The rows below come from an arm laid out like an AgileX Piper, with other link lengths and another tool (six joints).
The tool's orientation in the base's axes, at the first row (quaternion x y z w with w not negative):
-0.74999 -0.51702 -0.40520 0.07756
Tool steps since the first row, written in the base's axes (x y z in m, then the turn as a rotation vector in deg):
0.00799 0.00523 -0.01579 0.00 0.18 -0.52
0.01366 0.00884 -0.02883 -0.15 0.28 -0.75
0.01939 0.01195 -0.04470 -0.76 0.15 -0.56
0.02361 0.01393 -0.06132 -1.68 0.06 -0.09
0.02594 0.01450 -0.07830 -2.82 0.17 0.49
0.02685 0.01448 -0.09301 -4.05 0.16 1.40
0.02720 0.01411 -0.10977 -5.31 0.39 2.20
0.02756 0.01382 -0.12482 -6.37 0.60 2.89
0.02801 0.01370 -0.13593 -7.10 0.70 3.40
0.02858 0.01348 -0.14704 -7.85 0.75 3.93
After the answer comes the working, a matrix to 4 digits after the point.
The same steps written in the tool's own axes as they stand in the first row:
-0.00604 -0.00045 0.01743 -0.23 -0.24 0.44
-0.01166 -0.00128 0.03096 -0.34 -0.48 0.57
-0.01958 -0.00269 0.04611 -0.38 -0.87 0.05
-0.02903 -0.00508 0.06036 -0.25 -1.46 -0.79
-0.03998 -0.00852 0.07309 0.07 -2.29 -1.72
-0.04999 -0.01220 0.08327 0.52 -3.04 -2.97
-0.06174 -0.01682 0.09431 1.06 -3.96 -4.04
-0.07225 -0.02094 0.10427 1.54 -4.74 -4.95
-0.07992 -0.02387 0.11177 1.87 -5.24 -5.61
-0.08764 -0.02665 0.11928 2.16 -5.73 -6.33

The tool's axes in the first row as the columns of a matrix, in the base's axes (rounded; the answer above uses it unrounded):
0.1370 0.8384 0.5276
0.7127 -0.4533 0.5353
0.6880 0.3027 -0.6596

